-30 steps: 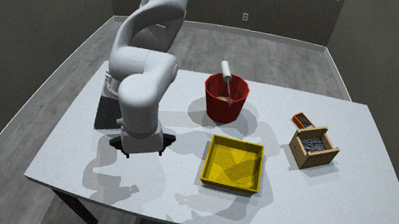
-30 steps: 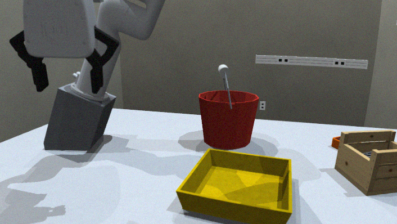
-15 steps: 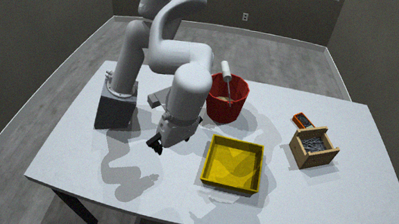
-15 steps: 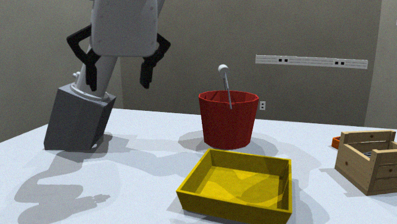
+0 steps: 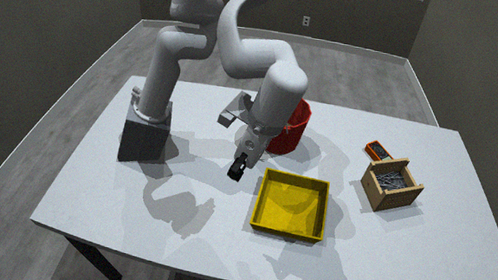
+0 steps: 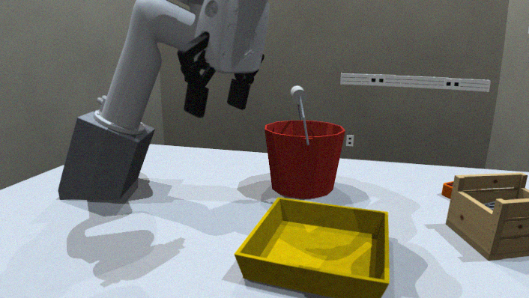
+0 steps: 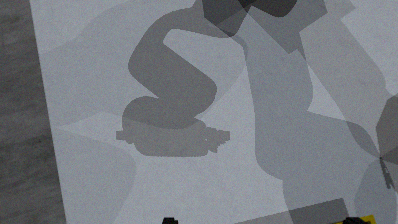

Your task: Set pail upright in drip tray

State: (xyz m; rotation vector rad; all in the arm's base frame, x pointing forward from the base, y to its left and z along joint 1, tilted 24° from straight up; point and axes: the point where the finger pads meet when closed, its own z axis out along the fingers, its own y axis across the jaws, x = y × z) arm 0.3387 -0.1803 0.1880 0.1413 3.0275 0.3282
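Right now the handle is 360 mm to the left of my hand, 50 mm below it and 10 mm behind it. From my hand the other things lie so: yellow drip tray 240 mm below, 140 mm ahead, 90 mm to the left; red pail 360 mm to the left, 120 mm below, 10 mm behind.
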